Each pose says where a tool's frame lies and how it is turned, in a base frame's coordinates. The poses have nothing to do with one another.
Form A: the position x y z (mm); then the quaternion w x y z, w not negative.
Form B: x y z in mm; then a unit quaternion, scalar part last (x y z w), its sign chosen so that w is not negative. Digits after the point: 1 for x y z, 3 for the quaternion.
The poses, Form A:
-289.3 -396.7 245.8 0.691 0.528 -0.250 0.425
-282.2 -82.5 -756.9 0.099 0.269 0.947 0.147
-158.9 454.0 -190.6 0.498 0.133 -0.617 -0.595
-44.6 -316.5 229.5 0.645 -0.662 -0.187 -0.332
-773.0 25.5 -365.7 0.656 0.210 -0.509 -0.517
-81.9 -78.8 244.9 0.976 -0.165 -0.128 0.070
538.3 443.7 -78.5 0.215 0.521 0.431 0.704
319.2 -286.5 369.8 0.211 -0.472 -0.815 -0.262
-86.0 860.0 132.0 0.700 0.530 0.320 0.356
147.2 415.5 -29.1 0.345 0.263 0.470 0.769
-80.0 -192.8 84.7 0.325 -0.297 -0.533 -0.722
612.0 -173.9 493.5 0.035 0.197 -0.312 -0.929
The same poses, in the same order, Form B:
-289.3 -396.7 245.8 0.528 -0.250 0.425 0.691
-282.2 -82.5 -756.9 0.269 0.947 0.147 0.099
-158.9 454.0 -190.6 0.133 -0.617 -0.595 0.498
-44.6 -316.5 229.5 -0.662 -0.187 -0.332 0.645
-773.0 25.5 -365.7 0.210 -0.509 -0.517 0.656
-81.9 -78.8 244.9 -0.165 -0.128 0.070 0.976
538.3 443.7 -78.5 0.521 0.431 0.704 0.215
319.2 -286.5 369.8 -0.472 -0.815 -0.262 0.211
-86.0 860.0 132.0 0.530 0.320 0.356 0.700
147.2 415.5 -29.1 0.263 0.470 0.769 0.345
-80.0 -192.8 84.7 -0.297 -0.533 -0.722 0.325
612.0 -173.9 493.5 0.197 -0.312 -0.929 0.035

